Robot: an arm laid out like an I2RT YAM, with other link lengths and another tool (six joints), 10 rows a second.
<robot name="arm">
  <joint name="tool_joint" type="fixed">
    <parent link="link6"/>
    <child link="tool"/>
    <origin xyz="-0.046 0.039 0.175" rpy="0 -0.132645 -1.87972"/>
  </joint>
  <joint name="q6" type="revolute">
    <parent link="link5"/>
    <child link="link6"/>
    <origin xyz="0.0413 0 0.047" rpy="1.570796 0 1.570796"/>
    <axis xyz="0 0 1"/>
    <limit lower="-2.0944" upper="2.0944"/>
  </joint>
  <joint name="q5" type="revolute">
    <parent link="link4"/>
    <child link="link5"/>
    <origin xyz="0.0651 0.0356 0.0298" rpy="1.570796 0 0"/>
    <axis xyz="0 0 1"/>
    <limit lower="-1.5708" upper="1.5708"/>
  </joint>
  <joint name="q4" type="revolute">
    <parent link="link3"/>
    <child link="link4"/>
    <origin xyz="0.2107 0.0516 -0.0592" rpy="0 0 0"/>
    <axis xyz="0 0 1"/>
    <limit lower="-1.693" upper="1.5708"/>
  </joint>
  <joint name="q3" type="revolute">
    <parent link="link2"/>
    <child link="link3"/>
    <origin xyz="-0.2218 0 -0.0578" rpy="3.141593 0 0"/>
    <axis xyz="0 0 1"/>
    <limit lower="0" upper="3.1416"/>
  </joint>
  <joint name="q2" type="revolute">
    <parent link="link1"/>
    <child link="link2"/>
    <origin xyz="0.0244 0.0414 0.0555" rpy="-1.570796 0 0"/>
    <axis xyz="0 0 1"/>
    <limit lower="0" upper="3.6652"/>
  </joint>
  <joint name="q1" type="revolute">
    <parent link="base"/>
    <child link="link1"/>
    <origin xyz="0 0 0.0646" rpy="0 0 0"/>
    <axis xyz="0 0 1"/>
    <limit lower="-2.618" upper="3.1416"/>
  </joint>
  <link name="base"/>
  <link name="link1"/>
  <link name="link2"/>
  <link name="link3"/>
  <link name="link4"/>
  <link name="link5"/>
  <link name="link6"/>
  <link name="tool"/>
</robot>
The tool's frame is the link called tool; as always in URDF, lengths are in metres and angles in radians.
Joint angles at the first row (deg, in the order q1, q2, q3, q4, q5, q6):
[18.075, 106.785, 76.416, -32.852, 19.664, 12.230]
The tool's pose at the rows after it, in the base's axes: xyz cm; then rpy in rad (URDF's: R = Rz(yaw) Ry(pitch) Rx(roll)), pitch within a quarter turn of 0, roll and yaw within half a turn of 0:
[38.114 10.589 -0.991 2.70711 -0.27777 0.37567]
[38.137 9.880 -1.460 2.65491 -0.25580 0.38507]
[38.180 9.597 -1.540 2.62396 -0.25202 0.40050]
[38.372 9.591 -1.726 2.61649 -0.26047 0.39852]
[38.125 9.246 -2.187 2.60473 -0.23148 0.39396]
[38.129 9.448 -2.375 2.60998 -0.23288 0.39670]
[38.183 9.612 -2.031 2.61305 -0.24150 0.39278]
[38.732 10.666 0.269 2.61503 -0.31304 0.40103]
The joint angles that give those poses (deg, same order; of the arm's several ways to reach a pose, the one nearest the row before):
[19.197, 110.554, 79.840, -34.054, 23.686, 11.871]
[19.944, 111.839, 80.139, -34.063, 26.766, 11.517]
[20.467, 111.895, 79.578, -33.263, 28.371, 10.802]
[20.631, 112.085, 79.029, -32.126, 28.890, 11.015]
[20.747, 113.537, 80.211, -33.608, 29.760, 11.251]
[20.847, 113.731, 80.024, -33.156, 29.439, 11.250]
[20.993, 113.276, 80.233, -33.543, 29.399, 11.682]
[22.126, 109.405, 79.663, -33.116, 29.492, 12.430]

